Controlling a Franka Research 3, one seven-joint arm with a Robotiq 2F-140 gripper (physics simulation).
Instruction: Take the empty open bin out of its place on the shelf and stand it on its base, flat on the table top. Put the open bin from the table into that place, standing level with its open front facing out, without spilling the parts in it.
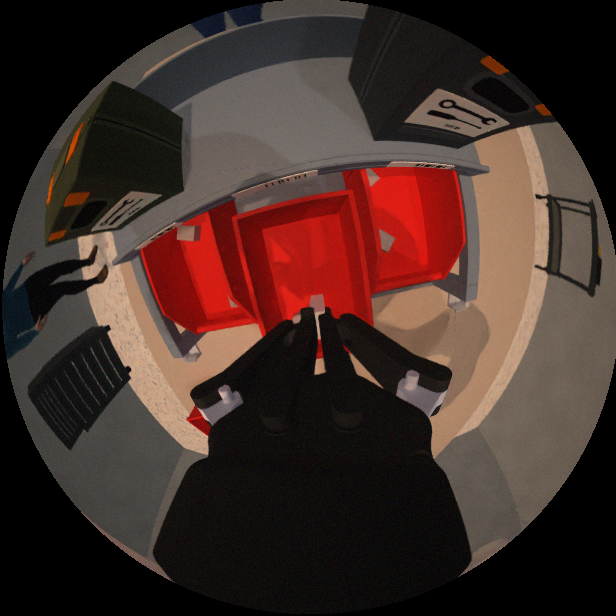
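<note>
A red open bin sits in the middle place of the grey shelf, its front sticking out a little past the red bins to its left and right. A small pale part lies inside it near the front lip. My gripper is shut, with its fingertips right at that front lip; I see nothing held between them. A corner of another red bin shows on the table beside my left finger link, mostly hidden by the gripper.
An olive toolbox and a dark toolbox stand on the shelf top. The shelf stands on a tan table. A black crate, a black frame and a person are on the floor around.
</note>
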